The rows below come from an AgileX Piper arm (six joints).
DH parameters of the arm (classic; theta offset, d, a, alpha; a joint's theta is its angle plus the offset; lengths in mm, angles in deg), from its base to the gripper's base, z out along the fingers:
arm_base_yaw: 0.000 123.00 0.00 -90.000
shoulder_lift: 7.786 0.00 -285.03 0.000
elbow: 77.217 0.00 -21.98 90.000
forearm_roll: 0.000 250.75 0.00 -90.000
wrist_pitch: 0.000 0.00 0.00 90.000
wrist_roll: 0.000 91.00 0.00 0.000
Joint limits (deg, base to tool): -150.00..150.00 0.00..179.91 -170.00..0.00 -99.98..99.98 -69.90..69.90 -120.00..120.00
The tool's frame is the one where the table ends.
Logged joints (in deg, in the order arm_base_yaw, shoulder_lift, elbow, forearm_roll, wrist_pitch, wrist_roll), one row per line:
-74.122, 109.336, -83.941, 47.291, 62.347, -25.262
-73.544, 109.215, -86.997, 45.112, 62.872, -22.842
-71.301, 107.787, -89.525, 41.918, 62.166, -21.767
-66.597, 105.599, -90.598, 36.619, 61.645, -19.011
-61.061, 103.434, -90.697, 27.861, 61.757, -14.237
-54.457, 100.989, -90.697, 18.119, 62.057, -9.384
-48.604, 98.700, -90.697, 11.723, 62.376, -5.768
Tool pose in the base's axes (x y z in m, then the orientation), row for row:
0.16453, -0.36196, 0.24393, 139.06, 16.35, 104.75
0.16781, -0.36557, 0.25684, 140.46, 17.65, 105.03
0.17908, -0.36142, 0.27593, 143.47, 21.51, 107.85
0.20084, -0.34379, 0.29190, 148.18, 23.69, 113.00
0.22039, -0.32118, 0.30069, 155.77, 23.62, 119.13
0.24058, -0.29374, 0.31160, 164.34, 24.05, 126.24
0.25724, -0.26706, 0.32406, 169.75, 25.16, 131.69
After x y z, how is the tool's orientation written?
As angles about the fixed x, y, z axes (roll, pitch, yaw), in degrees.
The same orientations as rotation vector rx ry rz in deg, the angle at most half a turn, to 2 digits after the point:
79.45, 115.36, 29.09
79.10, 115.99, 26.74
75.44, 118.48, 21.71
71.42, 123.32, 17.35
68.91, 130.33, 11.66
64.58, 137.23, 3.99
59.79, 140.80, -1.45

